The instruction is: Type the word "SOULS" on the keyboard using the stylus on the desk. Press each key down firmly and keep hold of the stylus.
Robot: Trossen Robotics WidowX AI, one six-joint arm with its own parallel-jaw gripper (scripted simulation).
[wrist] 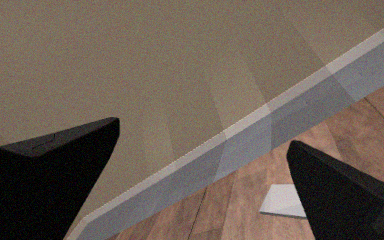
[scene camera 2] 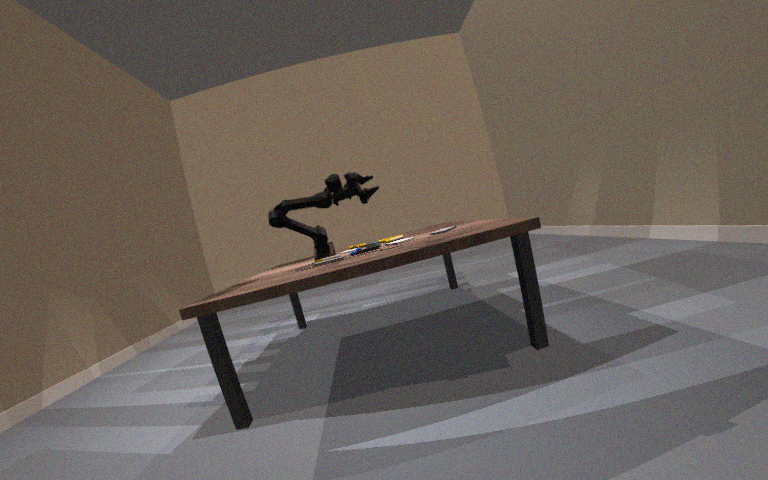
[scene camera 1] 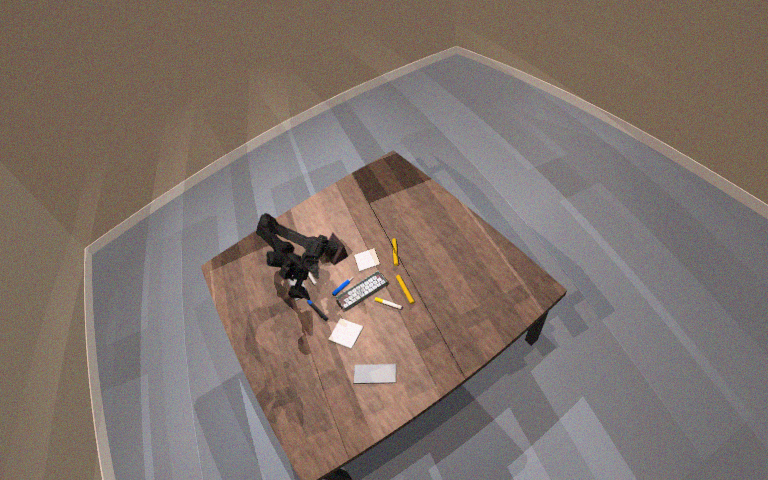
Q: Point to a grey sheet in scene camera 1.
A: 364, 373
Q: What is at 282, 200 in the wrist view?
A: A grey sheet.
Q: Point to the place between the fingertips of my gripper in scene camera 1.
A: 313, 289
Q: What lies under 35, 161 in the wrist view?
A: My gripper.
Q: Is my gripper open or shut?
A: Open.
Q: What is my gripper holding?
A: Nothing.
